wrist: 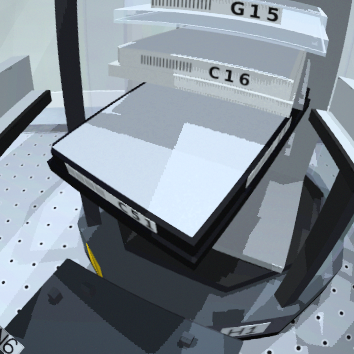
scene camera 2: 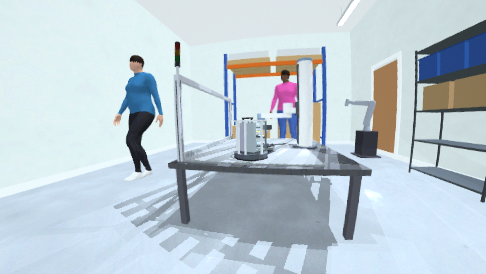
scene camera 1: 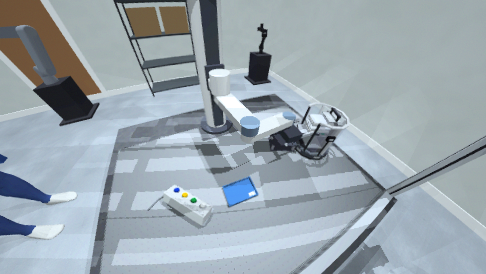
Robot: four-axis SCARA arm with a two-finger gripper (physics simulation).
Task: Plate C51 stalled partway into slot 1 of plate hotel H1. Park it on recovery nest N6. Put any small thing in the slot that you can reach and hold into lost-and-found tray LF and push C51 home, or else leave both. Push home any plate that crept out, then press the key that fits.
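Places are measured from the arm's base along level axes (x ahead, y left, z up), in metres.
Where they show: gripper, fingertip midpoint: (wrist: 179, 78) (scene camera 1: 305, 125); arm's base, link origin: (scene camera 2: 304, 147) (scene camera 1: 216, 123).
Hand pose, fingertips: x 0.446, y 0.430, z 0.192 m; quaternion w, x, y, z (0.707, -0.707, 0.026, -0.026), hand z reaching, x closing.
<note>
Things, the pixels of their top centre, and the offset from my fingertips. "spot": a spot on its surface instead.
- Plate C51, top centre: (wrist: 199, 85) (scene camera 1: 308, 127) 0.010 m ahead, 0.029 m left, 0.013 m down
- plate hotel H1, top centre: (scene camera 1: 330, 111) (scene camera 2: 250, 117) 0.047 m ahead, 0.092 m left, 0.115 m up
- plate C16, surface spot: (wrist: 275, 89) spot: 0.037 m ahead, 0.000 m left, 0.001 m down
- plate G15, surface spot: (wrist: 295, 25) spot: 0.038 m ahead, 0.005 m right, 0.026 m up
- dark nest N6, surface spot: (wrist: 115, 310) spot: 0.030 m back, 0.031 m right, 0.120 m down
- blue tray LF, top centre: (scene camera 1: 240, 190) 0.129 m ahead, 0.490 m right, 0.162 m down
- white key box, top centre: (scene camera 1: 184, 200) 0.099 m ahead, 0.744 m right, 0.096 m down
Plate C51 (wrist: 150, 130), black-edged with a pale top, sits askew and juts from the lowest visible slot of plate hotel H1 (wrist: 165, 290) (scene camera 2: 251, 156), below plate C16 (wrist: 275, 89) and plate G15 (wrist: 295, 25). My gripper (wrist: 179, 78) is open and empty in the wrist view, its fingers on either side of C51 and apart from it. The slot's inside behind C51 is hidden. The dark nest N6 (wrist: 115, 310) is at the lower left, in front of the hotel. The blue tray LF (scene camera 1: 239, 192) and the white key box (scene camera 1: 187, 211) with blue, yellow, green and white keys are on the table.
Dark upright posts (wrist: 70, 65) of the hotel stand on both sides of C51. The arm's column (scene camera 1: 214, 65) (scene camera 2: 305, 100) rises behind. A guard frame (scene camera 2: 179, 120) with a signal tower (scene camera 2: 177, 54) edges the table (scene camera 2: 280, 171). Two people stand beyond the table in scene camera 2.
</note>
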